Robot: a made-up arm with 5 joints.
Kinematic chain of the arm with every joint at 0, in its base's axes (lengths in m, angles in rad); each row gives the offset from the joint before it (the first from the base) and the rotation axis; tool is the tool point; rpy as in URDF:
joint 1: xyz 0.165 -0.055 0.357 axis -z
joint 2: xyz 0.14 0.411 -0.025 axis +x
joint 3: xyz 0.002 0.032 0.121 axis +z
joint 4: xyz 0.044 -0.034 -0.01 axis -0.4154 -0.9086 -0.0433
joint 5: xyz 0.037 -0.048 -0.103 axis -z
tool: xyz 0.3 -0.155 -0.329 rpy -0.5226 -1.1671 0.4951
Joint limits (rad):
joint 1: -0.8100..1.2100
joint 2: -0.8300..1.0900
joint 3: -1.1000..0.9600
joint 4: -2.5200..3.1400
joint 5: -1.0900..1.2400
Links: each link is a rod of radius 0.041 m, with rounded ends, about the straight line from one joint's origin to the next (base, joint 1, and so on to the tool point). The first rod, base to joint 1, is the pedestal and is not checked.
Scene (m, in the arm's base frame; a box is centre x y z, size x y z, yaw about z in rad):
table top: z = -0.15
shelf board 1: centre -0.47 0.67 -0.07 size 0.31 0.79 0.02 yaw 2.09
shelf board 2: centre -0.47 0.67 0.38 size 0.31 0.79 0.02 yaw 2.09
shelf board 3: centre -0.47 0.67 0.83 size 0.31 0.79 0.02 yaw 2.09
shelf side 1: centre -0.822 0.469 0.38 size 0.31 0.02 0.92 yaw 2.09
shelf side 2: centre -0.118 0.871 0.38 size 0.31 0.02 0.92 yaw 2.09
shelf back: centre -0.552 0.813 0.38 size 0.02 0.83 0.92 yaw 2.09
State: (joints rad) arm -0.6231 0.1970 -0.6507 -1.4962 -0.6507
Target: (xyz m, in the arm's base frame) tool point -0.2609 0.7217 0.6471
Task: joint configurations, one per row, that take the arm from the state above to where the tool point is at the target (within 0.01 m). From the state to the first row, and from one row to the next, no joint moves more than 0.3 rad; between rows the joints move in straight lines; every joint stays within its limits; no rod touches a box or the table.
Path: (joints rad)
1: -0.4095 0.1504 -0.3645 -1.6001 -0.4833
2: -0.1958 0.1037 -0.0783 -1.7040 -0.3159
3: 0.0178 0.0571 0.2079 -1.8079 -0.1485
4: 0.0059 0.3036 0.1411 -1.9586 -0.2707
5: -0.0060 0.5500 0.0744 -2.1093 -0.3930
6: -0.0179 0.7965 0.0077 -2.2600 -0.5152
7: -0.2481 0.6456 -0.2748 -2.2345 -0.6356
8: -0.4782 0.4948 -0.5574 -2.2091 -0.7560
9: -0.7083 0.3440 -0.8400 -2.1837 -0.8764

